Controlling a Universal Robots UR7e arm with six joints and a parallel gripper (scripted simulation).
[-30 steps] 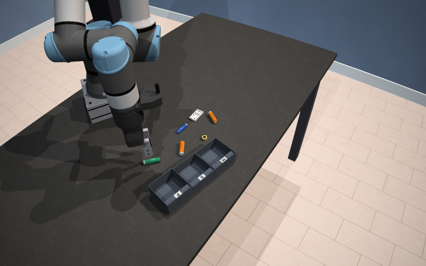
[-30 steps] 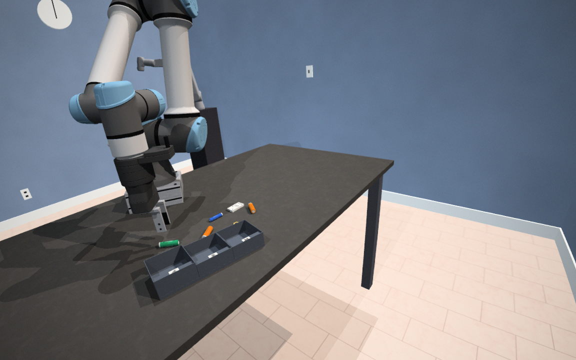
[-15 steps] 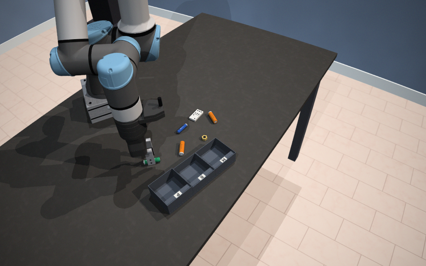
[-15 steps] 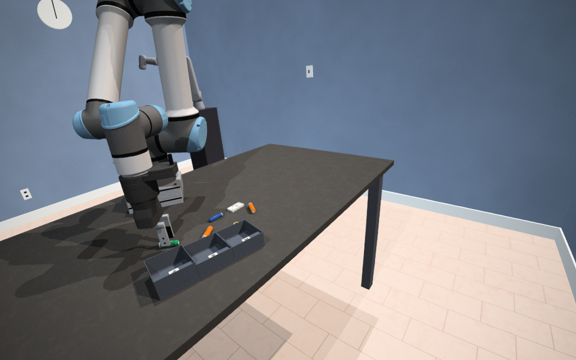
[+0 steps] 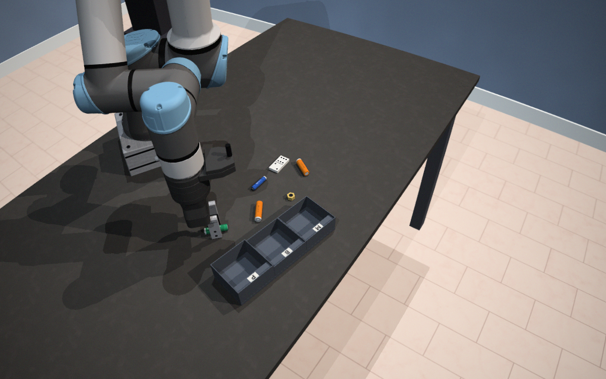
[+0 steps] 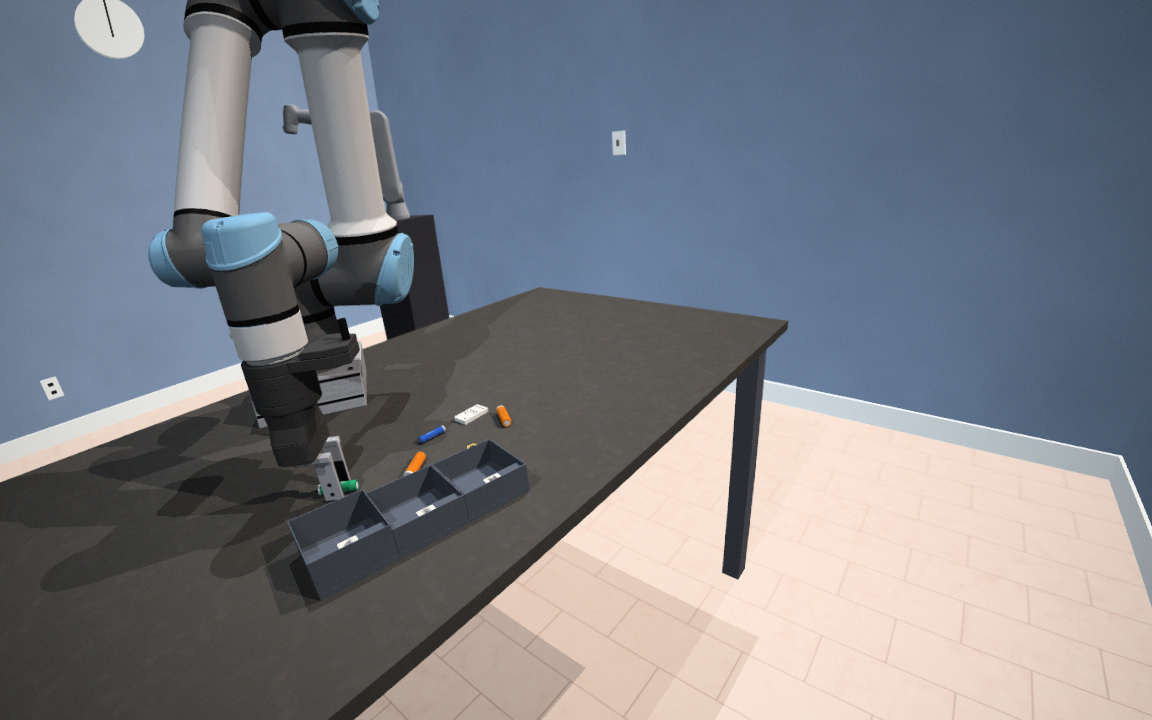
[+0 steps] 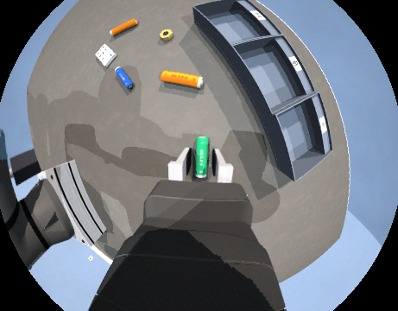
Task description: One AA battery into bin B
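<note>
Right now the green battery is 10 mm below my hand. Also, from my hand: bin 140 mm ahead, 10 mm to the left; then brass nut 100 mm ahead, 150 mm to the left, 20 mm below; then blue battery 10 mm ahead, 160 mm to the left, 20 mm below.
</note>
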